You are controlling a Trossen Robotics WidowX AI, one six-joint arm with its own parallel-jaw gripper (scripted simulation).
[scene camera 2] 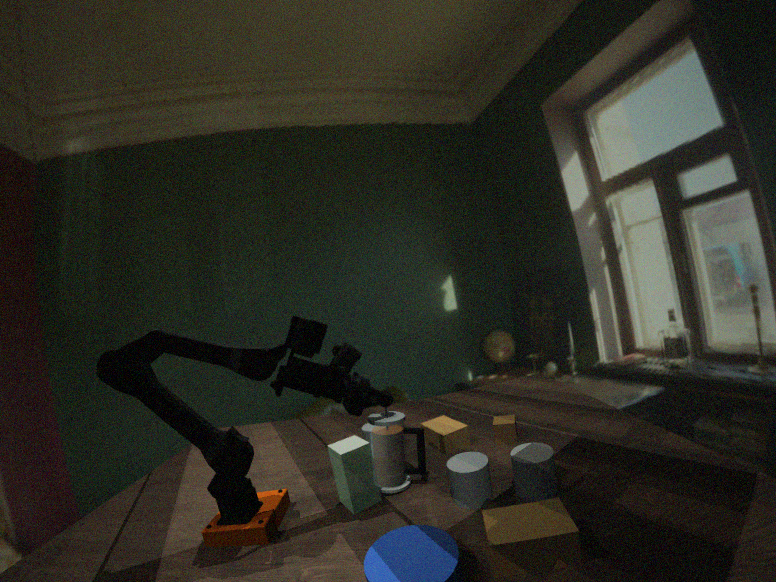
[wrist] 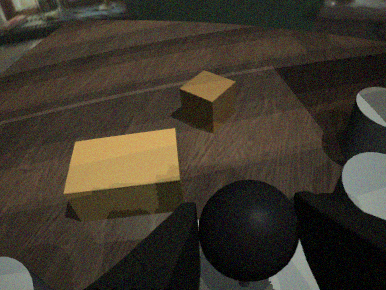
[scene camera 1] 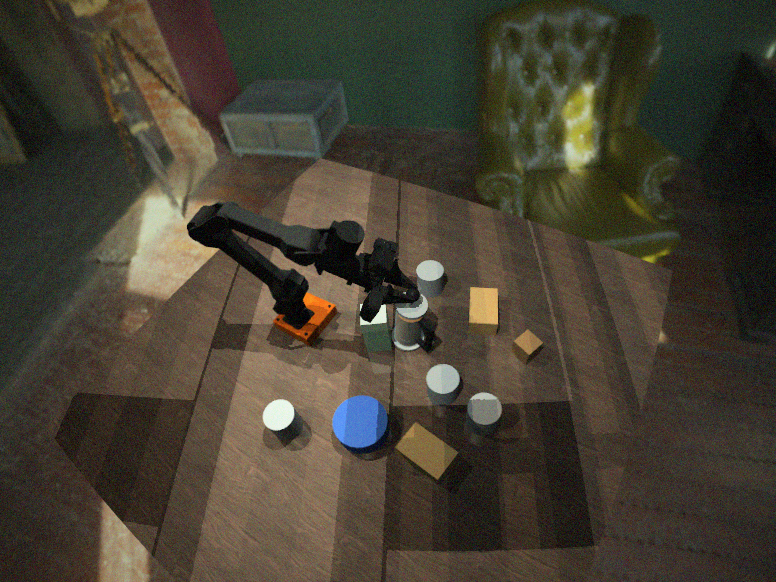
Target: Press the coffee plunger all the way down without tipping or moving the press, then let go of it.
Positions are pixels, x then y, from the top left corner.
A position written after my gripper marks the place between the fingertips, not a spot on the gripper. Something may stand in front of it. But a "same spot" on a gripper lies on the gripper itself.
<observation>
my gripper: scene camera 2 388,398; wrist; scene camera 1
coffee press: scene camera 2; wrist; scene camera 1 408,335
pale green block: scene camera 2 351,459; scene camera 1 377,335; not seen in the wrist view (out of frame)
same spot on my gripper: (wrist: 336,239) = (scene camera 1: 405,294)
same spot on coffee press: (wrist: 248,227) = (scene camera 2: 383,392)
</observation>
